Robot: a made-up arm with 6 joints.
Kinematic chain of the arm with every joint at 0, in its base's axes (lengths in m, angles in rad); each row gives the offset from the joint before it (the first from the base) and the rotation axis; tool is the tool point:
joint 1: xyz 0 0 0.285 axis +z
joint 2: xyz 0 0 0 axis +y
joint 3: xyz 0 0 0.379 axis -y
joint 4: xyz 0 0 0 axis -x
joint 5: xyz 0.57 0 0 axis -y
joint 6: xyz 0 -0.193 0 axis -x
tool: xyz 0 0 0
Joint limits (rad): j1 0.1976..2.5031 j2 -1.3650..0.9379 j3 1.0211..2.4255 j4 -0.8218..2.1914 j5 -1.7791..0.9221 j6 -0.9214..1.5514
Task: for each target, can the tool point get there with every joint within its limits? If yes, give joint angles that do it. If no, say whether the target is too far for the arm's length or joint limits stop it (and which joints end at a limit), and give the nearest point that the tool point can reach.
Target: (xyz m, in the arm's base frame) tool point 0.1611 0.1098 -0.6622
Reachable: no: joint limits stop it (at a limit: joint 1, joint 2, joint 3) | nearest point 0.5913 -0.3954 -0.1333 | short by 0.849 m
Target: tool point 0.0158 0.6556 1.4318
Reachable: no: too far | nearest point 0.0117 0.4867 1.1364 | short by 0.340 m
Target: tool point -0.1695 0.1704 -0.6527
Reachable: no: joint limits stop it (at a limit: joint 1, joint 2, joint 3) | nearest point -0.7050 -0.1006 -0.1325 | short by 0.794 m
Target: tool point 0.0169 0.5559 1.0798
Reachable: yes | joints 1.8698 0.5813 1.6870 -0.3709 -0.3763 -0.2828
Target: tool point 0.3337 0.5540 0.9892
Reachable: yes | joints 1.2894 0.5008 1.3680 -0.5281 -0.2239 -0.0706
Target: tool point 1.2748 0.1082 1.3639
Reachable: no: too far | nearest point 0.7436 0.0806 0.9172 | short by 0.695 m
